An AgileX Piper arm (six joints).
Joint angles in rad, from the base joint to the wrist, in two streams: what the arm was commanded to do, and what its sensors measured. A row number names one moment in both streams.
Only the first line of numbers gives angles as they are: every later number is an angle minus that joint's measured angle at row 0.
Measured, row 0:
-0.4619, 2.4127, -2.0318, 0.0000, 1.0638, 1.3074
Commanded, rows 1 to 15:
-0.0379, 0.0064, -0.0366, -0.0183, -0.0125, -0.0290
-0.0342, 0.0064, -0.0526, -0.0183, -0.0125, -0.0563
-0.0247, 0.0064, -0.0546, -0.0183, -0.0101, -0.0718
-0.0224, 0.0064, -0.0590, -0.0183, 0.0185, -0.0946
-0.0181, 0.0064, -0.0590, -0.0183, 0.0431, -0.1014
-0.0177, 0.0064, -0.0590, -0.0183, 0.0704, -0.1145
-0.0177, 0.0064, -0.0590, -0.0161, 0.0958, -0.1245
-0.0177, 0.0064, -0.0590, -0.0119, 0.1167, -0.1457
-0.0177, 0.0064, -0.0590, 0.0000, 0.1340, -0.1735
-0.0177, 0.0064, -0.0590, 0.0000, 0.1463, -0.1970
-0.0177, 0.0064, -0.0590, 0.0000, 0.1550, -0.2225
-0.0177, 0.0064, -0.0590, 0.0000, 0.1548, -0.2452
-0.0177, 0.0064, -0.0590, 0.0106, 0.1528, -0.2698
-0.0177, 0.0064, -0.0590, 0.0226, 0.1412, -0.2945
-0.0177, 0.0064, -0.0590, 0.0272, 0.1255, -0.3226
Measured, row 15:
-0.0194, 0.0116, -0.0523, 0.0000, 0.1388, -0.2180
